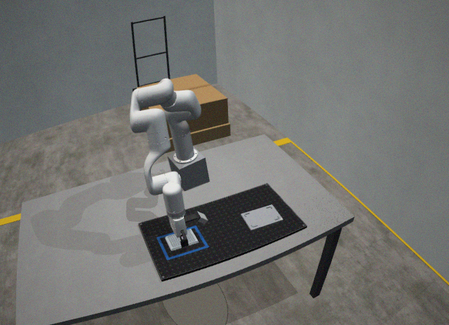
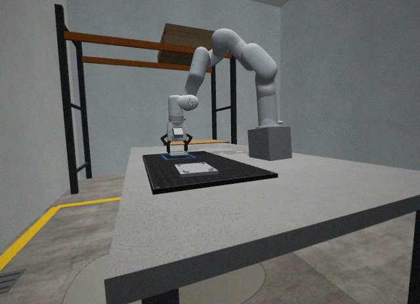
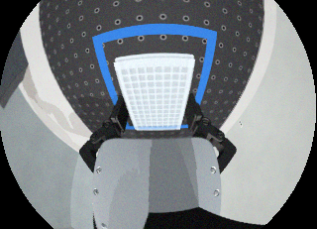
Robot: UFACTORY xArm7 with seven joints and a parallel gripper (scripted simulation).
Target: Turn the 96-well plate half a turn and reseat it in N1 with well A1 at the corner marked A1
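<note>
The plate nest N1 is 38 cm to the left of my hand, 9 cm ahead of it and 2 cm below it. Round my hand: white 96-well plate: 1 cm below.
</note>
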